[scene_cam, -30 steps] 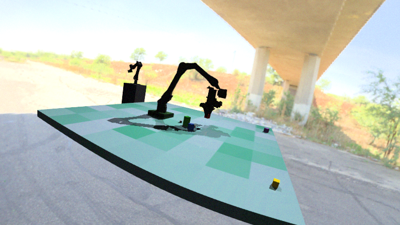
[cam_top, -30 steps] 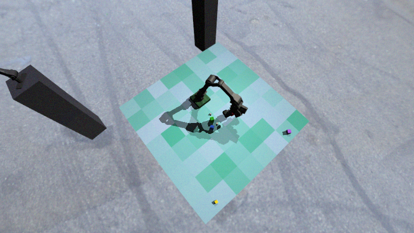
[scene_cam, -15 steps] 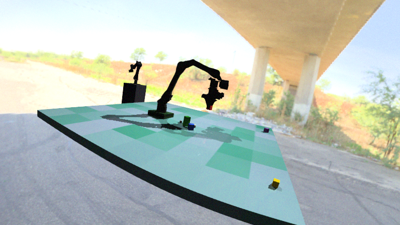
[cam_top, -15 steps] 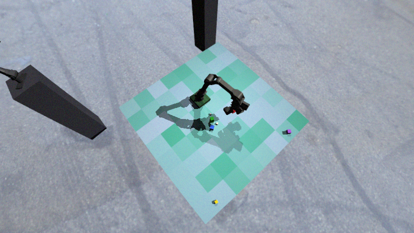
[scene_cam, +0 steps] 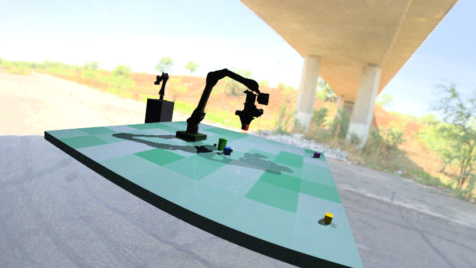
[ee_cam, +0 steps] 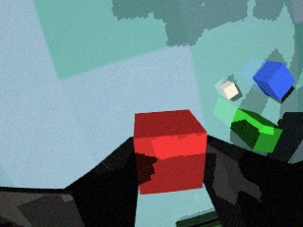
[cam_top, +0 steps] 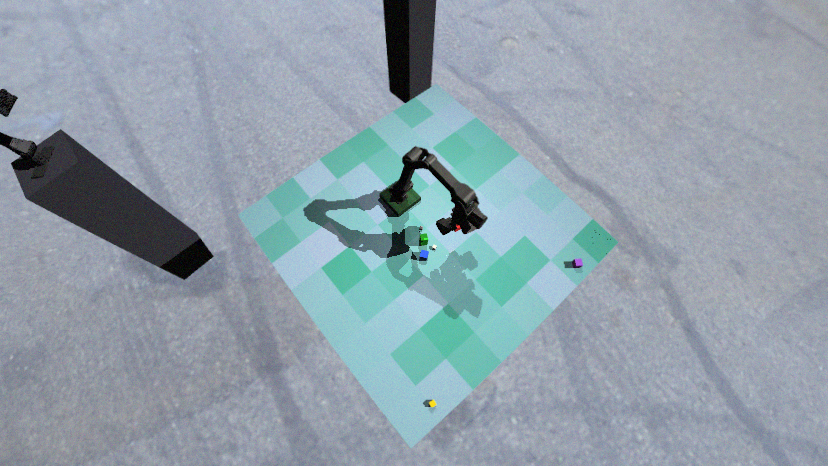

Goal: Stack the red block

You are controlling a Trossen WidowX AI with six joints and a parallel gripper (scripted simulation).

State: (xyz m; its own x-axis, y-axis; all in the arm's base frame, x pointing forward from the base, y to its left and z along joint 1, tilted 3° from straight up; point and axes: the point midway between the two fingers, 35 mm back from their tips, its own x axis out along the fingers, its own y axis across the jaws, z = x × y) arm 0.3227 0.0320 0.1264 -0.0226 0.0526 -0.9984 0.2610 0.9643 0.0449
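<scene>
Now: gripper tip 30 mm past the blue block, 160 mm to the left of it and 110 mm above it. Round my gripper tip: purple block 480 mm ahead, 310 mm to the left, 110 mm below; then yellow block 430 mm ahead, 570 mm to the right, 120 mm below; then red block 10 mm above.
</scene>
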